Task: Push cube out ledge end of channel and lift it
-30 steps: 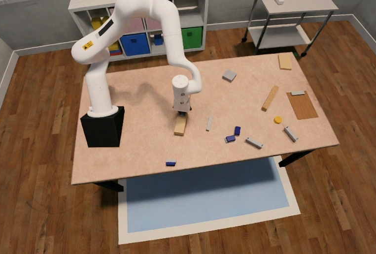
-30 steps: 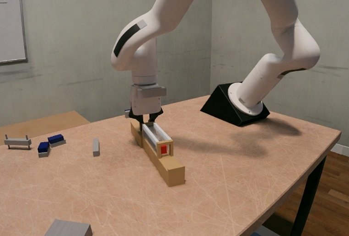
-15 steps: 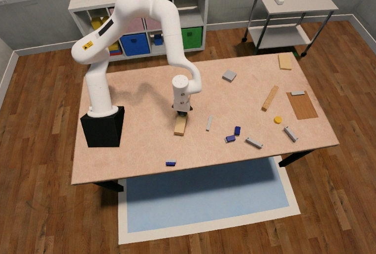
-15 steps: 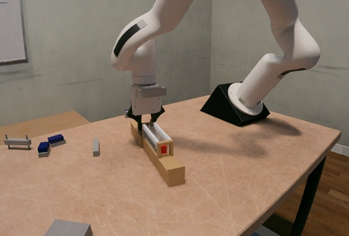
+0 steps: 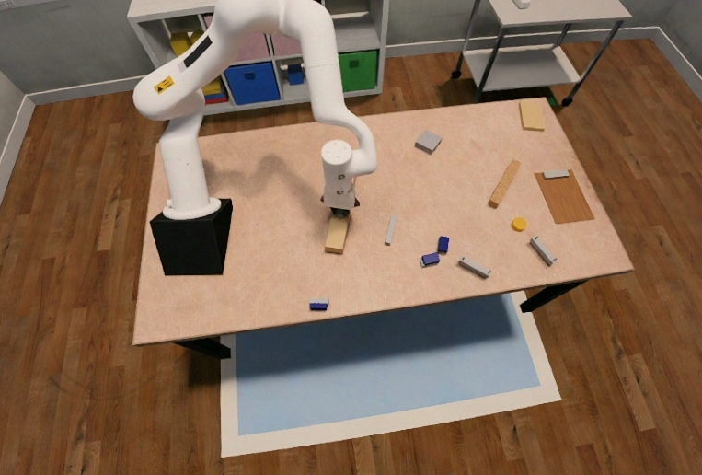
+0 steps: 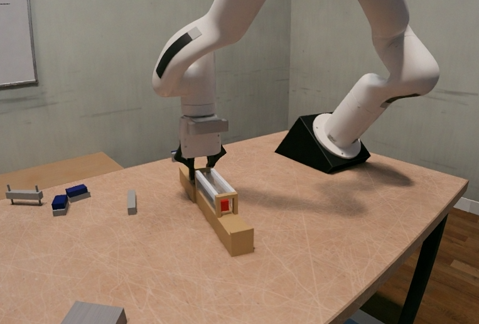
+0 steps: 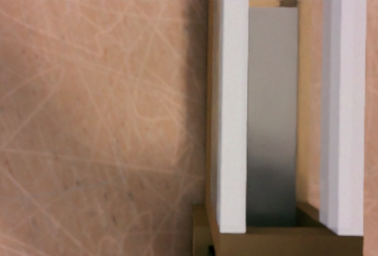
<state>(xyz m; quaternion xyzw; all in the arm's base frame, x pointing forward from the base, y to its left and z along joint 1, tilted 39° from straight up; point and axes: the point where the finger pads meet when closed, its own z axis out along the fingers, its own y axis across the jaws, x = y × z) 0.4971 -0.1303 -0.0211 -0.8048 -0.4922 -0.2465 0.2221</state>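
The pale grey bar is 160 mm ahead of my hand, 90 mm to the right of it and 60 mm below it. The rest, counted from my hand: wooden channel (100 mm to the left, 40 mm ahead, 10 mm below); blue block (300 mm to the right, 140 mm behind, 50 mm below); red cube (150 mm to the left, 60 mm ahead, 10 mm below).
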